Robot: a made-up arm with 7 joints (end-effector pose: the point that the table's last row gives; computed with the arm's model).
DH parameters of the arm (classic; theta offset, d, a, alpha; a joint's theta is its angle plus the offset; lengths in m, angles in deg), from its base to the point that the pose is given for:
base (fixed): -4.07 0 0 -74.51
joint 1: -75.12 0.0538 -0.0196 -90
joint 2: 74 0 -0.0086 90
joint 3: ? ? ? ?
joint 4: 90 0.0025 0.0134 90
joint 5: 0 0.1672 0 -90
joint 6: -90 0 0.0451 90
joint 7: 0 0 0 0
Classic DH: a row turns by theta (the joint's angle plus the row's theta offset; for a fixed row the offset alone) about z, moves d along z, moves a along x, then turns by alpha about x.
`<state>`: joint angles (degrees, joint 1 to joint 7).
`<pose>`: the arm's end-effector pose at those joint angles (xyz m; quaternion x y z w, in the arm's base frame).
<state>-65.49 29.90 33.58 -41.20 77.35 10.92 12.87</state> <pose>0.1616 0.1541 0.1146 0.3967 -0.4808 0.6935 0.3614</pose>
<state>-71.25 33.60 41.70 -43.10 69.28 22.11 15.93</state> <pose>0.1285 0.1796 0.1247 0.2365 -0.4678 0.7754 0.3521</pose>
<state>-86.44 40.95 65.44 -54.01 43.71 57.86 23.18</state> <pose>0.0518 0.2191 0.0929 -0.2606 -0.4076 0.8074 0.3377</pose>
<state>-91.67 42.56 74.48 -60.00 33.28 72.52 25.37</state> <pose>0.0403 0.2179 0.0701 -0.4164 -0.3846 0.7477 0.3459</pose>
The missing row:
joint 3: 90 -0.2133 0.014 -90
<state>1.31 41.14 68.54 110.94 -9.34 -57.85 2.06</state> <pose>-0.1060 0.3072 -0.2998 0.0956 0.2373 0.6691 0.6978</pose>
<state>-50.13 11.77 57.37 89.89 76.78 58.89 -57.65</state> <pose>0.2234 0.1286 -0.3422 -0.1528 0.8384 -0.1951 0.4854</pose>
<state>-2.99 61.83 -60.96 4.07 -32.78 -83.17 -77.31</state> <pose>0.0700 0.1655 -0.2436 0.0415 -0.1807 -0.8708 0.4554</pose>
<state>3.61 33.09 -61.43 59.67 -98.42 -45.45 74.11</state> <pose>-0.0424 0.2217 -0.3729 0.1864 0.3340 0.7566 0.5303</pose>
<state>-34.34 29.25 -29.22 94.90 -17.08 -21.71 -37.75</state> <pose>0.1630 0.2560 -0.3426 0.1392 0.5093 -0.2274 0.8183</pose>
